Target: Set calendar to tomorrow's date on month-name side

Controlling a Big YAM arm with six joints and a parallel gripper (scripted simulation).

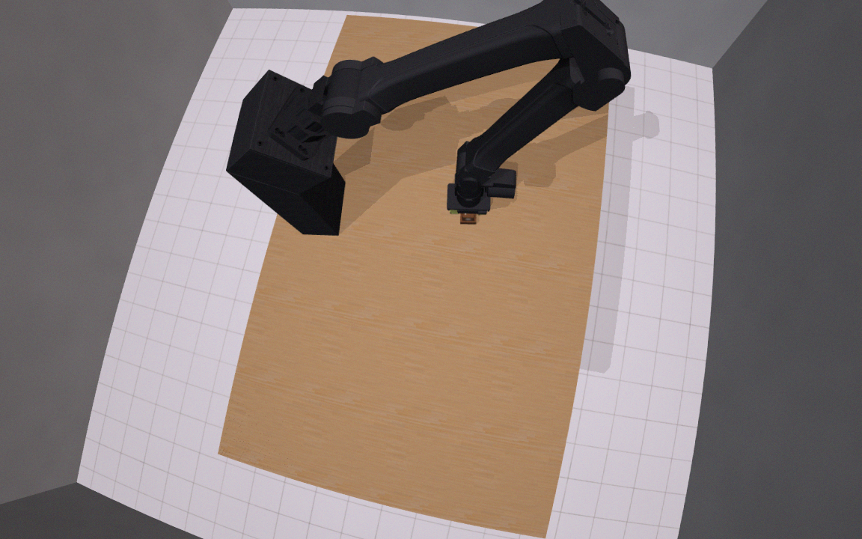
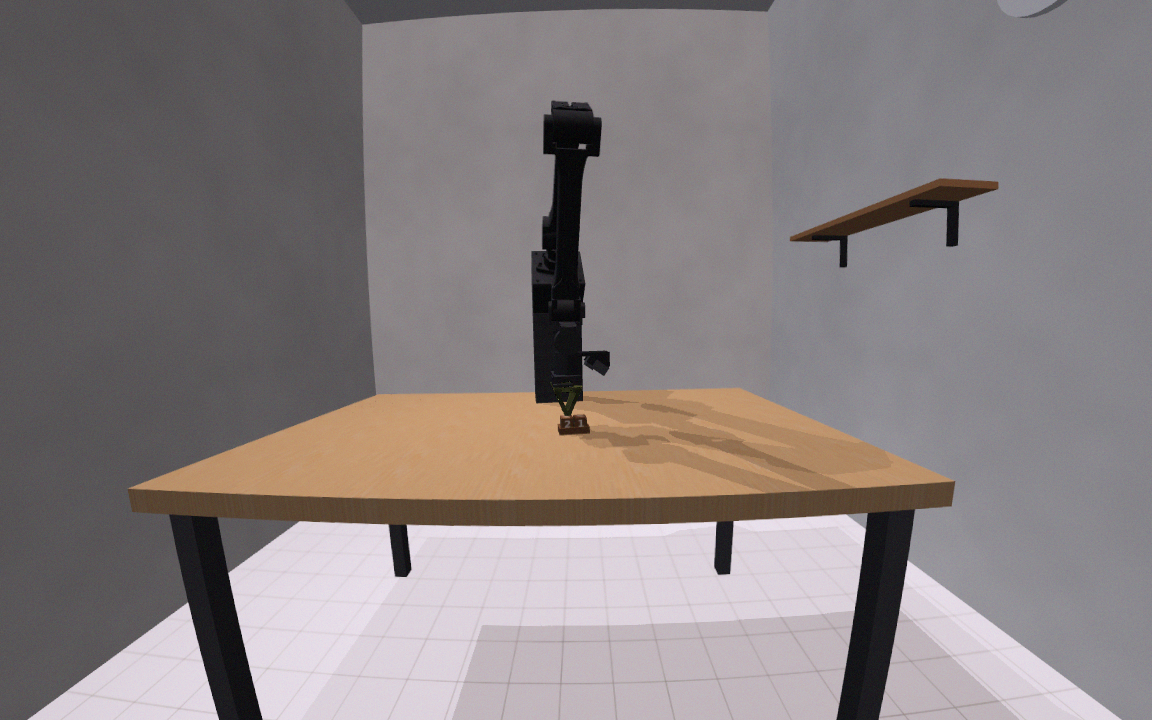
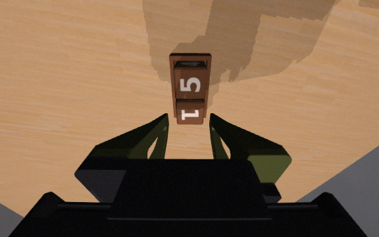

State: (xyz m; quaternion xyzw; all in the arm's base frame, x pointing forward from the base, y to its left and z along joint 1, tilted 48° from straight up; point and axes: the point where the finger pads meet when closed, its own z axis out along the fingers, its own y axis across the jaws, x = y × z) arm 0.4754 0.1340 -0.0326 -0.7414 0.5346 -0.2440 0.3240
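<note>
Now: the cube 3 cm below my hand. Also, from my hand: brown calendar tray: 1 cm behind, 1 cm to the left, 5 cm below.
</note>
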